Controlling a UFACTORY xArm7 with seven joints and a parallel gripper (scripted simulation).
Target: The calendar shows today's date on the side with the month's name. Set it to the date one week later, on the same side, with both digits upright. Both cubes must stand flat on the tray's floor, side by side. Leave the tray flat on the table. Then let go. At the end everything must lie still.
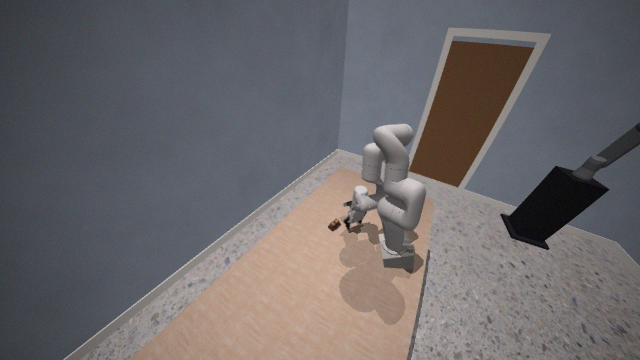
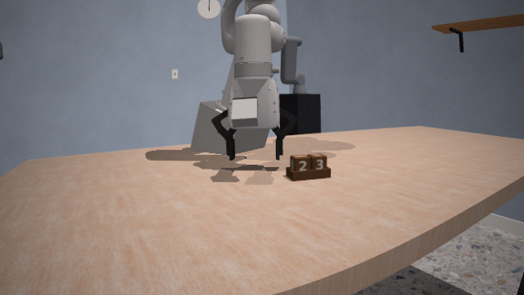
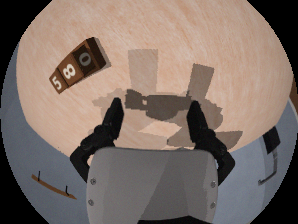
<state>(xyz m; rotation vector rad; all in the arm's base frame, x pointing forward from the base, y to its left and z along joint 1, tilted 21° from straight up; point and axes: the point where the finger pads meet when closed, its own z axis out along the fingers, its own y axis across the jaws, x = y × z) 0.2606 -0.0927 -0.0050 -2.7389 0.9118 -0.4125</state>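
My hand is 100 mm short of the cube, 30 mm to the right of it and 10 mm above it. The rest, counted from my hand: brown wooden tray: 110 mm ahead, 50 mm to the left, 20 mm below.
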